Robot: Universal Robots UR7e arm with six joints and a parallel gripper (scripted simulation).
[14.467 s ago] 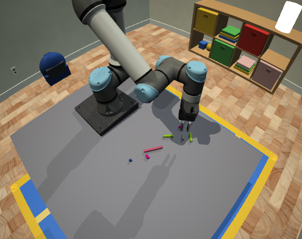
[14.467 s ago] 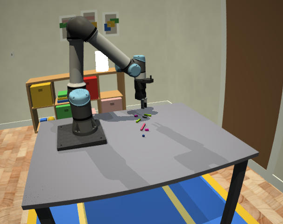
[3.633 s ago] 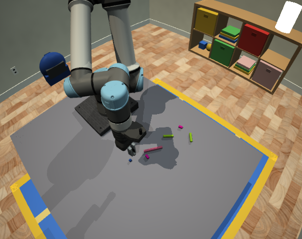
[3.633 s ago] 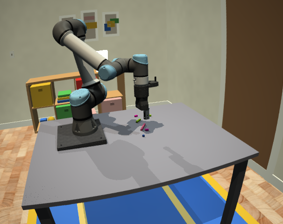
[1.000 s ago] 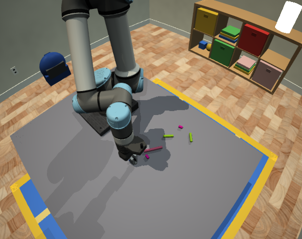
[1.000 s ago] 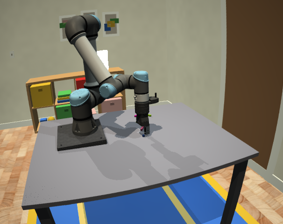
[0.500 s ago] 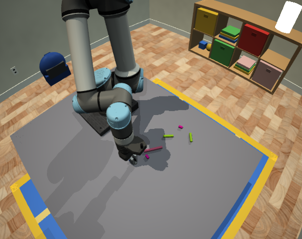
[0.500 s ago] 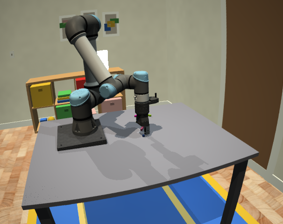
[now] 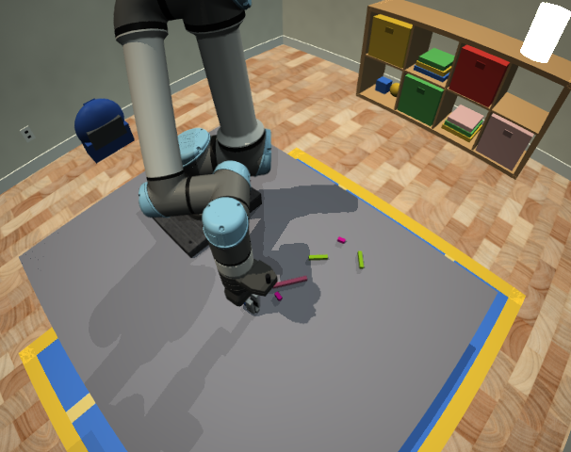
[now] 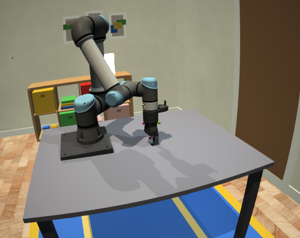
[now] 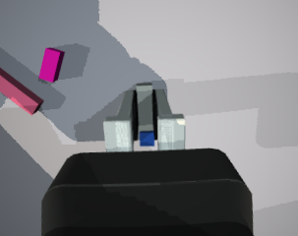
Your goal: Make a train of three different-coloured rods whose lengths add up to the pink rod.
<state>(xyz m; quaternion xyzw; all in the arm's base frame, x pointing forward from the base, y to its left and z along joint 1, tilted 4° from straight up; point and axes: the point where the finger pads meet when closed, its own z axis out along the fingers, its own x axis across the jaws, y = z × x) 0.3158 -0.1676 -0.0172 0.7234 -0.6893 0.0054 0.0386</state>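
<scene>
My hand is 1 cm above the grey rod. The rest, counted from my hand: lime rod: 28 cm to the left, 14 cm ahead, 2 cm below; blue rod: 2 cm below, 2 cm behind; pink rod: 11 cm to the left, 3 cm ahead, 2 cm below.
</scene>
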